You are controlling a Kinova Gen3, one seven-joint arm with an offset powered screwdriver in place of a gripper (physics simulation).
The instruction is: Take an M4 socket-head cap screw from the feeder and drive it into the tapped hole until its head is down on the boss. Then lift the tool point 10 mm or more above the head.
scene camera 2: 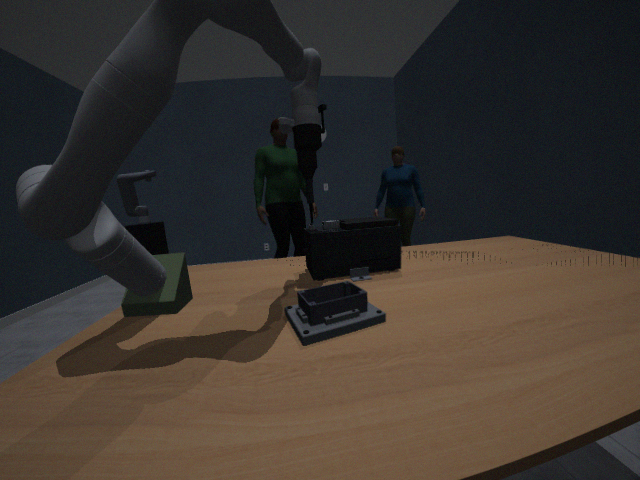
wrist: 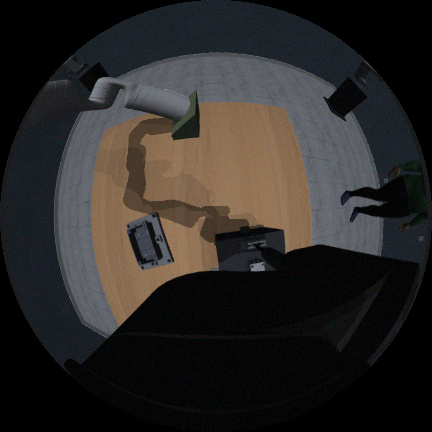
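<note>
My gripper, a black powered screwdriver (scene camera 2: 311, 222) (wrist: 257, 246), points straight down. Its thin tip is at the left end of the black feeder (scene camera 2: 356, 253) (wrist: 231, 252), over a small light metal strip in the wrist view. I cannot tell whether the tip touches anything there or whether a screw is on it. A dark open box-shaped housing (scene camera 2: 336, 308) (wrist: 133, 248) sits on a grey base plate (scene camera 2: 341, 328) (wrist: 165, 251) in front of the feeder, well away from the tip. The tapped hole and its boss are too small to make out.
A small grey bracket (scene camera 2: 360, 275) stands on the wooden table (scene camera 2: 439, 361) (wrist: 240, 160) between feeder and housing. A silver block (scene camera 2: 330, 224) (wrist: 257, 266) is on the feeder top. The arm's base stands on a green wedge (scene camera 2: 178, 289) (wrist: 192, 125). Two people stand beyond the table.
</note>
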